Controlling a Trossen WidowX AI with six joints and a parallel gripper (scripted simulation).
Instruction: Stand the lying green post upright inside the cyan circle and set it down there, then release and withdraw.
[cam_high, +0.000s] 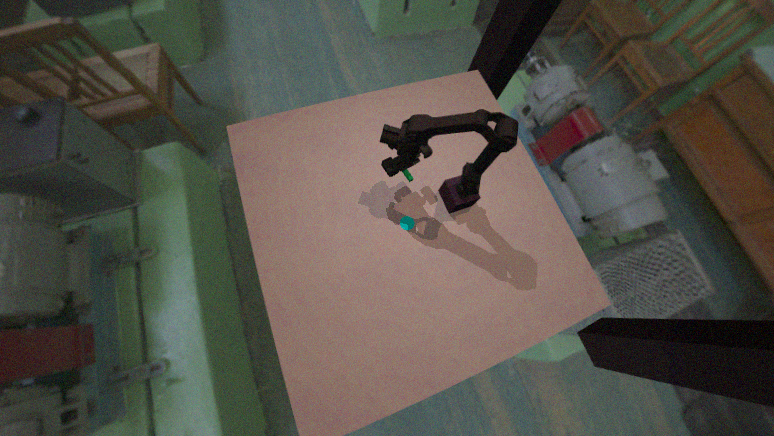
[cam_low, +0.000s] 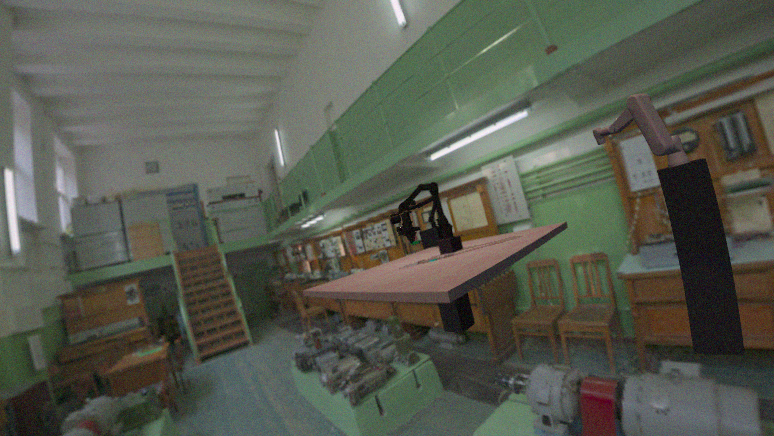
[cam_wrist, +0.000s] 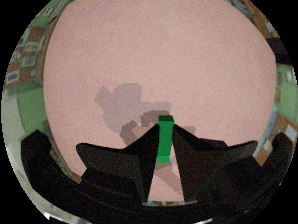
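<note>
My gripper tip is 18 cm to the right of the cyan circle, 13 cm above it and 4 cm short of it. From my gripper tip the other things lie so: green post: 2 cm to the left.
</note>
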